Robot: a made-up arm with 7 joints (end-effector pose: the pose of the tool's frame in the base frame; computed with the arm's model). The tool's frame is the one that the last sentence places.
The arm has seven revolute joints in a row. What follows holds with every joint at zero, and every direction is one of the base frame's.
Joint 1 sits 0.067 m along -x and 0.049 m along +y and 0.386 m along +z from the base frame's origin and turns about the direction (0.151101, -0.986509, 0.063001), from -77.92 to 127.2 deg.
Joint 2 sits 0.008 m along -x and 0.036 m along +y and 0.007 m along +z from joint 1 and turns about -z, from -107.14 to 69.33 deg.
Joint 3 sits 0.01 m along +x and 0.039 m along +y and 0.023 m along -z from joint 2 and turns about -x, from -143.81 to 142.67 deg.
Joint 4 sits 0.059 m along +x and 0.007 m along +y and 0.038 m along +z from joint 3 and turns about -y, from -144.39 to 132.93 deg.
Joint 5 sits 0.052 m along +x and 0.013 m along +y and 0.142 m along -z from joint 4 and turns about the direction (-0.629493, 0.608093, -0.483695), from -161 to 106.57 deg.
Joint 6 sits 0.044 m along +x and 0.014 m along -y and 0.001 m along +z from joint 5 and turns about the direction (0.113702, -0.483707, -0.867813), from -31.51 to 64.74 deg.
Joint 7 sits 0.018 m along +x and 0.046 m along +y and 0.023 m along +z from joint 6 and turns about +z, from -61.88 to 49.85 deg.
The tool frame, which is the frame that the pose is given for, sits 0.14 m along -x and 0.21 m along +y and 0.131 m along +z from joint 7; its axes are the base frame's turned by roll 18.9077, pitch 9.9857 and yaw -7.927 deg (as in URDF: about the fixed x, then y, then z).
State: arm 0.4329 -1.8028 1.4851 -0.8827 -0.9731 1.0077 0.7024
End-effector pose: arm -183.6 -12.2 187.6 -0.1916 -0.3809 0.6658 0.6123
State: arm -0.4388 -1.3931 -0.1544 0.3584 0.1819 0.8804 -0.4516
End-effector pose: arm -183.7 444.5 597.0 0.4201 0.1805 -0.1427 0.8778
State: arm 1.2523 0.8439 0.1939 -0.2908 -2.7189 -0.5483 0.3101
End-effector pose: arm 241.2 88.9 186.8 -0.1343 -0.8652 0.4803 0.0529
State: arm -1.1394 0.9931 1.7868 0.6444 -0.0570 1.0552 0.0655
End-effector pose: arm -278.3 -31.8 108.6 -0.6237 0.1209 0.1279 0.7616
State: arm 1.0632 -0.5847 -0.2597 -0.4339 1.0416 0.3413 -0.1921
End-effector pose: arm 38.7 517.1 275.0 -0.1035 -0.2274 -0.2629 0.9319
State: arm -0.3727 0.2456 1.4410 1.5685 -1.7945 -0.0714 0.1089
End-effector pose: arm 132.3 -124.3 366.3 0.0789 0.0815 0.9547 0.2750
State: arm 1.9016 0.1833 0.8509 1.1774 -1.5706 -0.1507 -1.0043
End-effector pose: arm 27.3 114.3 306.8 -0.1256 -0.8367 0.5042 0.1732
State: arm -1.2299 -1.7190 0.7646 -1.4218 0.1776 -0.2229 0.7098
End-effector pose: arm -146.9 186.4 596.1 -0.2947 0.7861 0.5403 0.0564
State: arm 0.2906 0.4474 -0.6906 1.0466 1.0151 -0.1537 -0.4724
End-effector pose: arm 263.1 75.6 739.5 0.4522 -0.1394 -0.6732 0.5682
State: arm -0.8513 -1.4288 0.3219 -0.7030 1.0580 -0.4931 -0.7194
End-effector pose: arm -489.0 157.1 263.3 -0.6899 0.3357 0.2453 0.5925
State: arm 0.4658 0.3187 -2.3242 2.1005 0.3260 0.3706 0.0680
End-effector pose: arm -128.8 -201.4 460.7 -0.6774 0.2634 0.6343 0.2633
